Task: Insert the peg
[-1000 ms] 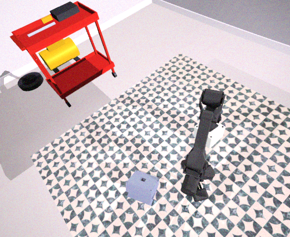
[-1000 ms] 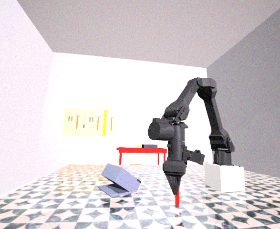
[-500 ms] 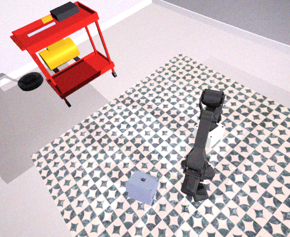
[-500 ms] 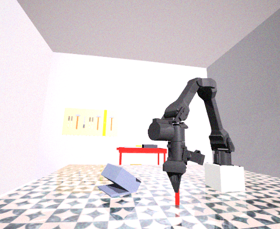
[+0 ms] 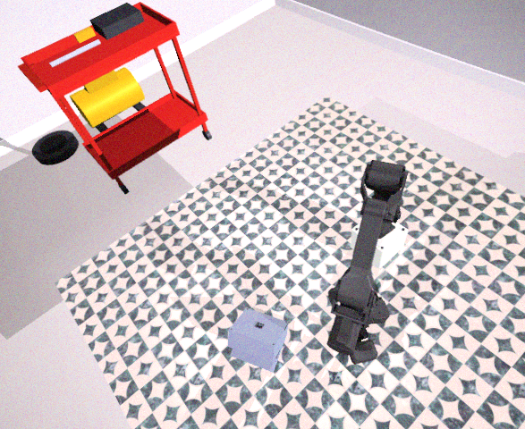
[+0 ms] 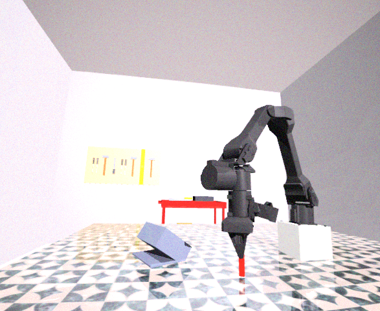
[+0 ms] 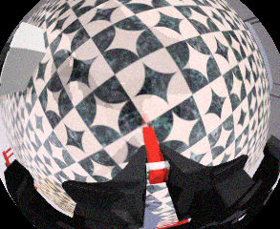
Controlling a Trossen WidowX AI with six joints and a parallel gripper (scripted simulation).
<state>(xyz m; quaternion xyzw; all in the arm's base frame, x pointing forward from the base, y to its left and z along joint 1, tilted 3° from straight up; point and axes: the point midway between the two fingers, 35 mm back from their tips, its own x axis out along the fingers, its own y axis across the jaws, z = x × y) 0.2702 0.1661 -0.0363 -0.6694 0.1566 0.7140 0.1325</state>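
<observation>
My gripper tip is now 19 cm short of the sloped panel and 15 cm to the left of it. Round my gripper tip: red peg (2 cm above).
</observation>
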